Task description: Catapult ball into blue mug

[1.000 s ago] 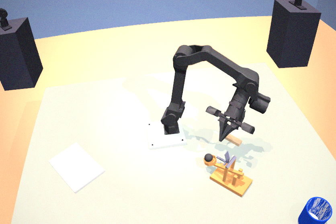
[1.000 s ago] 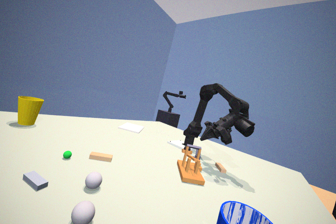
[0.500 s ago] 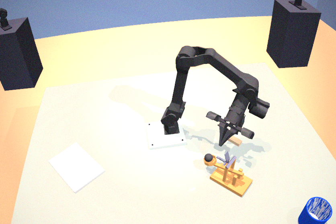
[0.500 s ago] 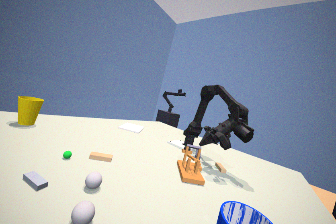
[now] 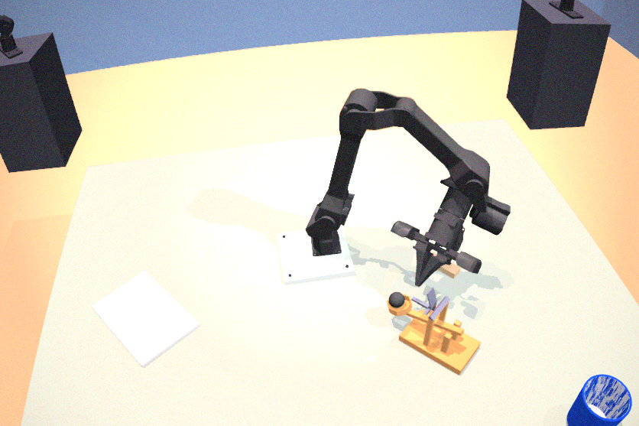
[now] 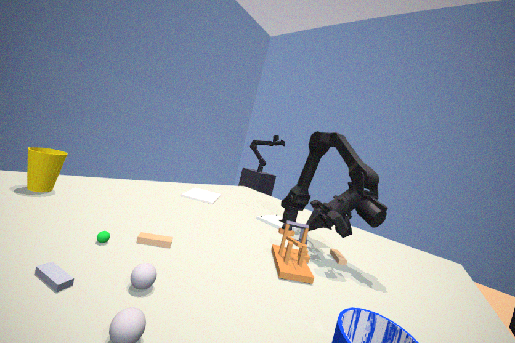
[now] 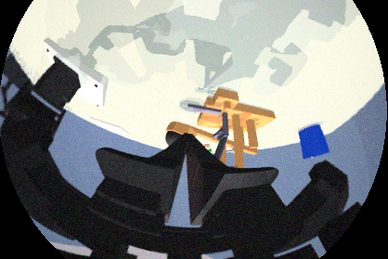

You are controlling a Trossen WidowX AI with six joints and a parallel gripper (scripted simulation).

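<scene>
My gripper tip is 5 cm to the left of the dark ball, 2 cm short of it and 1 cm above it. Round my gripper tip: blue mug: 33 cm ahead, 26 cm to the left, 4 cm below; green ball: 46 cm ahead, 21 cm to the right, 6 cm below; orange wooden catapult: 6 cm ahead, 2 cm below, 1 cm to the left.
</scene>
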